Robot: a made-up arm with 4 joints.
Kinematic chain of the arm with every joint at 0, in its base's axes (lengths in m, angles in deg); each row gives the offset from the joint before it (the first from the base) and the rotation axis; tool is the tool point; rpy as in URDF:
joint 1: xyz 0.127 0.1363 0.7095 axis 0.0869 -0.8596 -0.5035
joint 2: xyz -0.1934 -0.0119 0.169 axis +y
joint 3: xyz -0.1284 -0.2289 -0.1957 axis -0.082 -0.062 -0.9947
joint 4: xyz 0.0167 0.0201 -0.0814 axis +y
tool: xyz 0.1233 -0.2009 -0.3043 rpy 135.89 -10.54 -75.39
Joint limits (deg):
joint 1: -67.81..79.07
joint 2: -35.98..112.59
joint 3: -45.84..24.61
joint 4: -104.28..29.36
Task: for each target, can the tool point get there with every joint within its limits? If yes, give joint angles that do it. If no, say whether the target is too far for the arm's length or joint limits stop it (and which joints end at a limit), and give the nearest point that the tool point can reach.
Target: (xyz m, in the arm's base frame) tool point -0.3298 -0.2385 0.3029
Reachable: yes | joints 18.22 42.62 8.80 -20.26
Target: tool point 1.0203 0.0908 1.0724
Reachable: no: joint limits stop it (at a limit: joint 1, joint 2, joint 4) | nearest point 0.4689 -0.0696 0.7434 | short by 0.662 m
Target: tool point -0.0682 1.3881 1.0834
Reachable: no: too far | nearest point -0.1438 0.4184 0.1915 | short by 1.320 m
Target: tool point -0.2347 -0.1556 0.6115
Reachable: yes | joints -11.40 70.65 -25.71 -70.91
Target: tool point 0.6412 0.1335 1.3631
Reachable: no: joint limits stop it (at a limit: joint 1, joint 2, joint 3, joint 4) | nearest point 0.5465 -0.2756 1.4980 | short by 0.441 m
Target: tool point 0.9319 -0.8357 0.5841
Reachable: no: too far | nearest point 0.4658 -0.2928 0.6447 | short by 0.718 m
